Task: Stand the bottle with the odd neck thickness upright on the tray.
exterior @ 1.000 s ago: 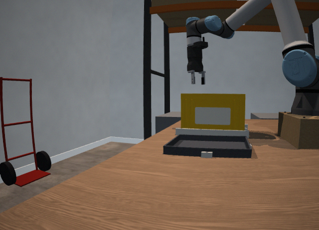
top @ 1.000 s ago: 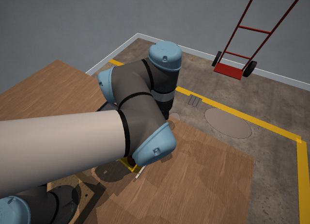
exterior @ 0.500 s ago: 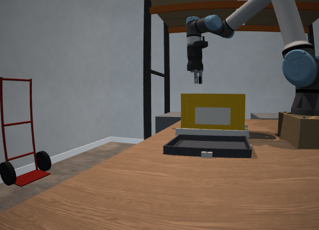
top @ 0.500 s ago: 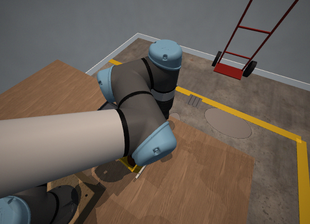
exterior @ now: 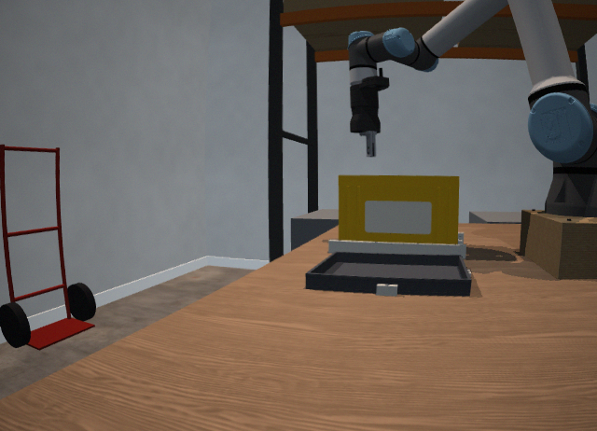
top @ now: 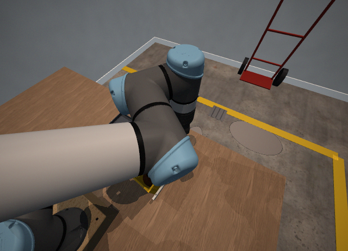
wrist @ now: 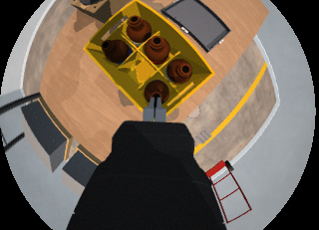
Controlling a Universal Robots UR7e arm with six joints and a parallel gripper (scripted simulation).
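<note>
The yellow crate lies 90 mm behind my hand, 50 mm to the left of it and 160 mm below it. Round my hand: glass bottle: 180 mm behind, 150 mm below; dark tray: 110 mm behind, 340 mm to the left, 230 mm below.
</note>
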